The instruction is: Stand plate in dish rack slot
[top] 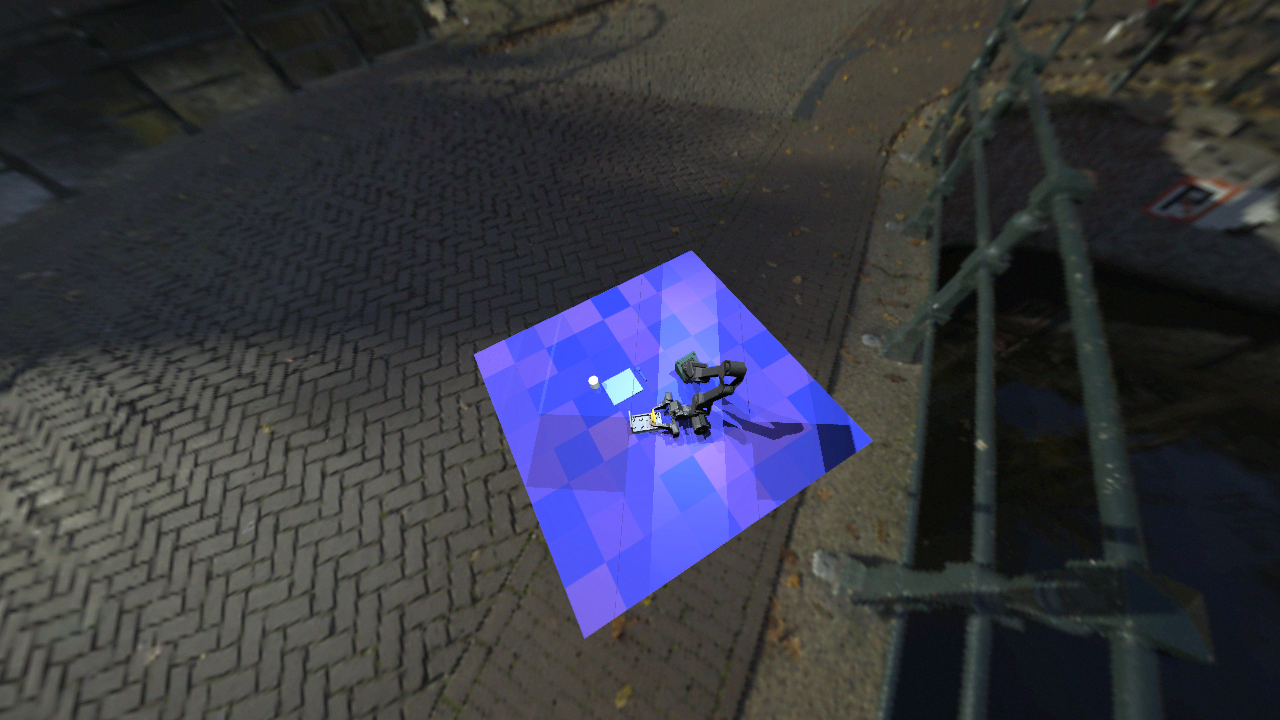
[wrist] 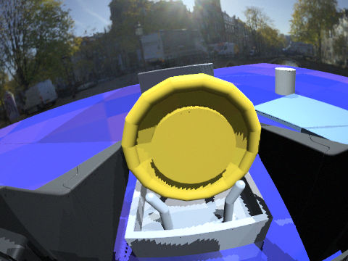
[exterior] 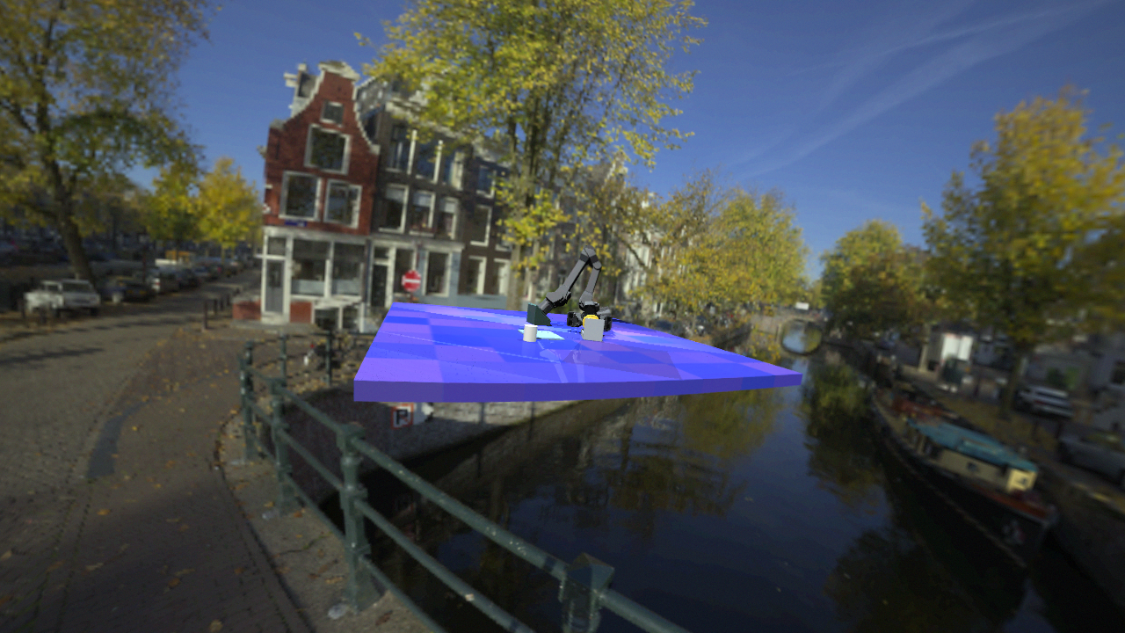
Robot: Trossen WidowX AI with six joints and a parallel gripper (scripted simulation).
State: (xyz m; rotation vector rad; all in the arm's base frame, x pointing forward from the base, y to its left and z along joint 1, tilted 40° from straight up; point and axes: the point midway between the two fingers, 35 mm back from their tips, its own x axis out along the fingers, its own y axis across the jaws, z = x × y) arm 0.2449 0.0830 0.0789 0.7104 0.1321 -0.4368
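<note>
Right now my gripper tip is 1 cm past the yellow plate. Also, from my gripper tip: blue spoon 9 cm behind, 23 cm to the right, 5 cm below; then white cup 11 cm ahead, 30 cm to the right, 3 cm below; then dish rack 2 cm ahead, 1 cm to the right, 3 cm below.
</note>
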